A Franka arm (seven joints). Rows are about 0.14 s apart.
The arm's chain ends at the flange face. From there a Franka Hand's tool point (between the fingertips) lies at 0.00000 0.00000 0.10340 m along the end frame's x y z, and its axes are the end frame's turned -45 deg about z.
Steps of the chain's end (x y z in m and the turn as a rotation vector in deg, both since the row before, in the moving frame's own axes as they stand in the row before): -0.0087 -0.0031 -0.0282 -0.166 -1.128 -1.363; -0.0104 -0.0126 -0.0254 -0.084 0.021 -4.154; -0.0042 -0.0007 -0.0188 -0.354 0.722 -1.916; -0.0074 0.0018 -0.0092 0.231 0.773 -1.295; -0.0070 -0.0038 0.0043 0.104 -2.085 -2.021; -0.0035 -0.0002 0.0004 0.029 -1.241 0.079; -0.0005 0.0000 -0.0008 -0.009 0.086 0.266; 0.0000 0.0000 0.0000 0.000 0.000 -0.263; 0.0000 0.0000 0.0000 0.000 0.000 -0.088; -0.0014 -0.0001 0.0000 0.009 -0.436 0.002; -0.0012 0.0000 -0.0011 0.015 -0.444 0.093; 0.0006 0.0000 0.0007 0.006 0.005 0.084
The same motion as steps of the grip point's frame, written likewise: -0.0056 -0.0096 -0.0282 0.680 -0.915 -1.363; 0.0015 -0.0161 -0.0254 -0.074 -0.045 -4.154; -0.0020 -0.0021 -0.0188 -0.761 0.260 -1.916; -0.0052 -0.0033 -0.0092 -0.383 0.710 -1.295; -0.0048 -0.0104 0.0042 1.548 -1.401 -2.021; -0.0039 -0.0042 0.0004 0.898 -0.857 0.079; -0.0003 -0.0002 -0.0008 -0.067 0.054 0.266; 0.0000 0.0000 0.0000 0.000 0.000 -0.263; 0.0000 0.0000 0.0000 0.000 0.000 -0.088; -0.0015 -0.0016 0.0000 0.315 -0.302 0.002; -0.0014 -0.0014 -0.0011 0.325 -0.303 0.093; 0.0004 0.0004 0.0007 0.001 0.008 0.084
